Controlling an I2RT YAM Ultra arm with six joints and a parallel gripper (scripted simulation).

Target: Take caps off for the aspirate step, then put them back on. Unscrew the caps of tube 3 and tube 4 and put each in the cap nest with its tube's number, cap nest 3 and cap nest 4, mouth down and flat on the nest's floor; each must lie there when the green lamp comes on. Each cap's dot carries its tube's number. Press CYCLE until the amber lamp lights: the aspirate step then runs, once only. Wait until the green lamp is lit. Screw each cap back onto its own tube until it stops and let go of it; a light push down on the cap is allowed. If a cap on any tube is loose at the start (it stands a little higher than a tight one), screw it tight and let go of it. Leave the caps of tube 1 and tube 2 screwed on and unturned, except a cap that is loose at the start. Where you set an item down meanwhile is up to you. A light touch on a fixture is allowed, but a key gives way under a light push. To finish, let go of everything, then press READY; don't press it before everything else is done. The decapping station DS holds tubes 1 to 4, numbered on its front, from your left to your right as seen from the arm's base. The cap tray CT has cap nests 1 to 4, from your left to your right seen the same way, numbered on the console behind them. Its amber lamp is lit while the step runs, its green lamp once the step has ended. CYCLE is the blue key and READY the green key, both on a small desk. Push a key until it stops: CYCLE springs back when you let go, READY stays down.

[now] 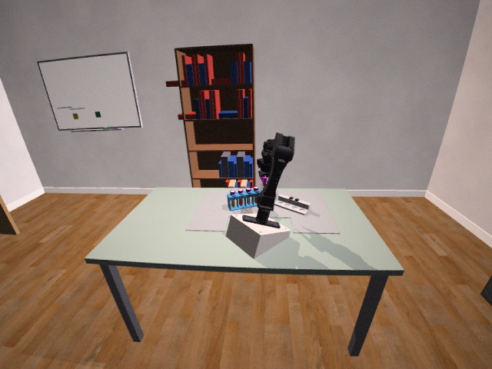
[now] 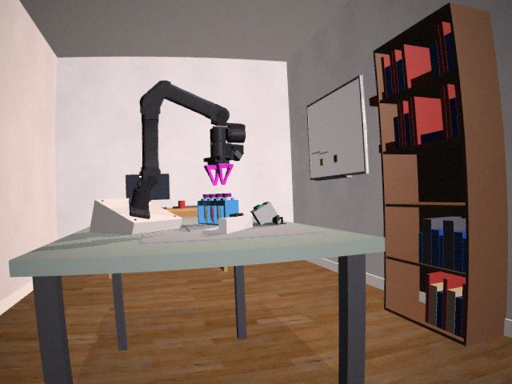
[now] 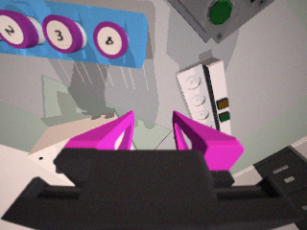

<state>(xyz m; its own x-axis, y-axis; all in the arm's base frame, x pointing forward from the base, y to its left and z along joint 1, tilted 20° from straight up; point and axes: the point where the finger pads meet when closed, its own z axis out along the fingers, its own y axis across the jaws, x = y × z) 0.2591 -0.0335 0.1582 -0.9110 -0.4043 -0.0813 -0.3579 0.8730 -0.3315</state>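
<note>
Right now my hand is 7 cm to the right of the purple cap, 5 cm short of it and 5 cm above it. From my hand the other things lie so: grey key desk (15 cm ahead, 11 cm below, 2 cm to the right); then blue cycle key (14 cm ahead, 9 cm below); then green ready key (13 cm ahead, 9 cm below, 4 cm to the right).
</note>
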